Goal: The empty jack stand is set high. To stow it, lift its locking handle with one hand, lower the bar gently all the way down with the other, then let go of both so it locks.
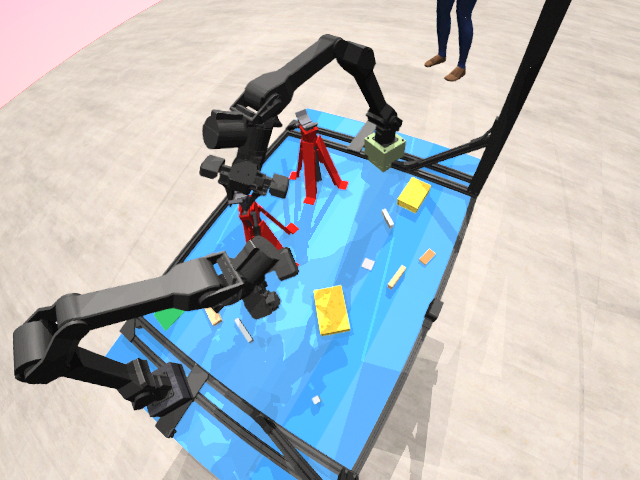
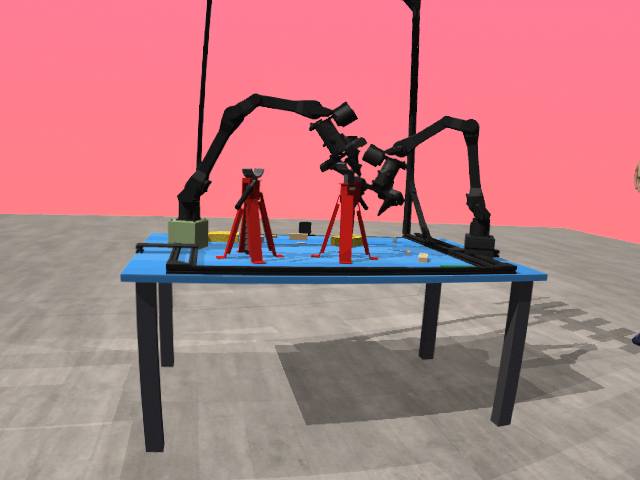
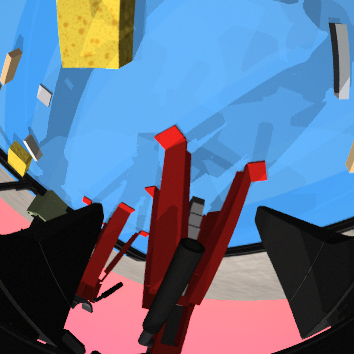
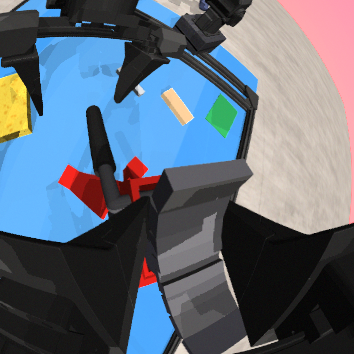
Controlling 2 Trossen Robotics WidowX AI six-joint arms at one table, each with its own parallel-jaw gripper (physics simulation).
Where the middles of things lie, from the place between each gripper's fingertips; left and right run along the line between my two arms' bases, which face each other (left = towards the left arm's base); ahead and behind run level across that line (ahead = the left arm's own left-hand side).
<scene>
Right now the green block (image 4: 221, 114) is 12 cm ahead of my right hand, 31 cm to the left of it and 24 cm below it.
I see my left gripper 260 mm to the right of the green block, 230 mm short of it and 140 mm above it.
</scene>
